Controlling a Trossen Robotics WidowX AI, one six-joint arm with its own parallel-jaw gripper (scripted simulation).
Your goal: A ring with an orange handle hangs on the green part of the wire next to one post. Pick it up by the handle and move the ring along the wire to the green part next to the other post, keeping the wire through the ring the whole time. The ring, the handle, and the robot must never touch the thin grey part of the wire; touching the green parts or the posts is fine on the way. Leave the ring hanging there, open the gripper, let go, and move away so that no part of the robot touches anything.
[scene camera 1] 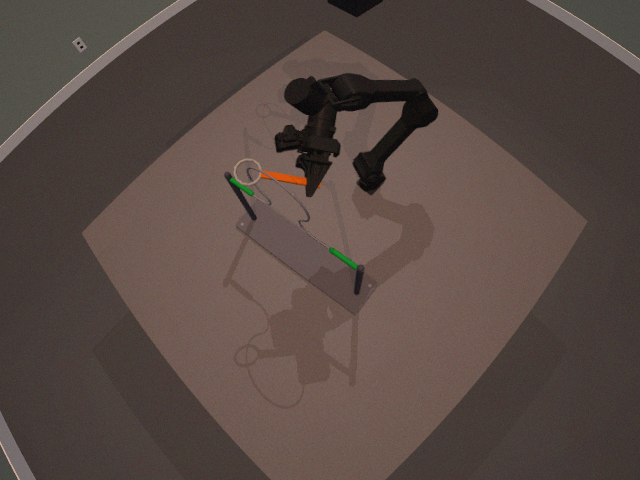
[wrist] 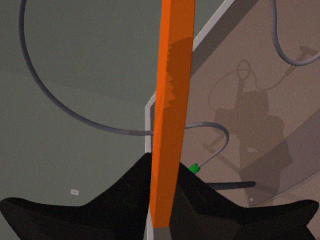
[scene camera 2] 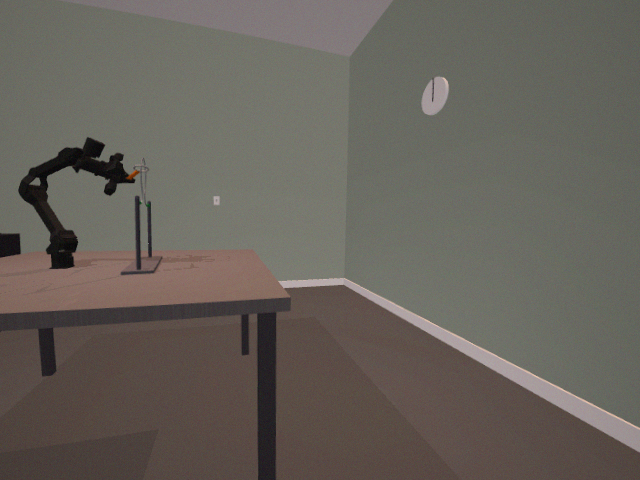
Labels:
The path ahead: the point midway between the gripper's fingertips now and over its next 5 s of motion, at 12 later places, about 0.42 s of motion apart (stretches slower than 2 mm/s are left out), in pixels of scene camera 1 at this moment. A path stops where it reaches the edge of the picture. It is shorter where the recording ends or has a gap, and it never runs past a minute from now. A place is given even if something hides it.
The gripper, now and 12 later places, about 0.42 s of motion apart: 309,196; 308,197; 307,197; 305,197; 304,197; 301,195; 299,194; 296,192; 293,191; 290,189; 287,186; 285,185; 282,182

